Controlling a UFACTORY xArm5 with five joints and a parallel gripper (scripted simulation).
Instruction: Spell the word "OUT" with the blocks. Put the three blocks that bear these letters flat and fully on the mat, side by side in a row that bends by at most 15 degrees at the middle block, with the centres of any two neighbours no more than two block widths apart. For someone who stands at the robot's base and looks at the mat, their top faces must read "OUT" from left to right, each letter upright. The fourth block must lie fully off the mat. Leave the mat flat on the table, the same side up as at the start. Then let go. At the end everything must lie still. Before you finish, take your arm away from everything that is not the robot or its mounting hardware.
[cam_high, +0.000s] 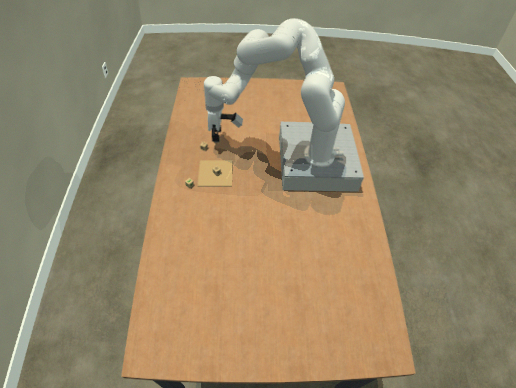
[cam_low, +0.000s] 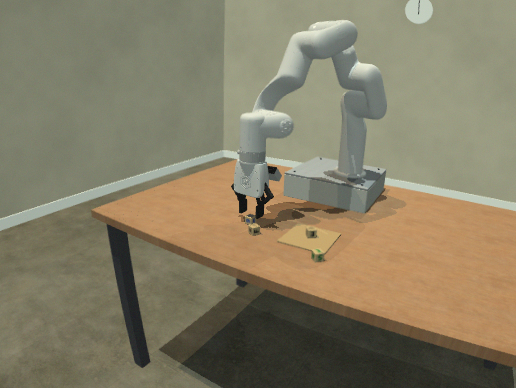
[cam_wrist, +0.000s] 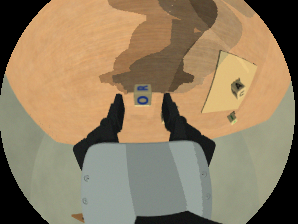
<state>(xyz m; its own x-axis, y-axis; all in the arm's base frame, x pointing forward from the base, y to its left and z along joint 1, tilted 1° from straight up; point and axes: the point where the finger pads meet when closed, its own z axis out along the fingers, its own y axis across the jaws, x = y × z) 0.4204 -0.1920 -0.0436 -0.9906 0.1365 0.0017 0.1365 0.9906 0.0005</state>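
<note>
Now: the U block 19 cm to the left of my hand and 3 cm below it. From my hand the other things lie so: tan mat: 19 cm to the left, 4 cm below.
</note>
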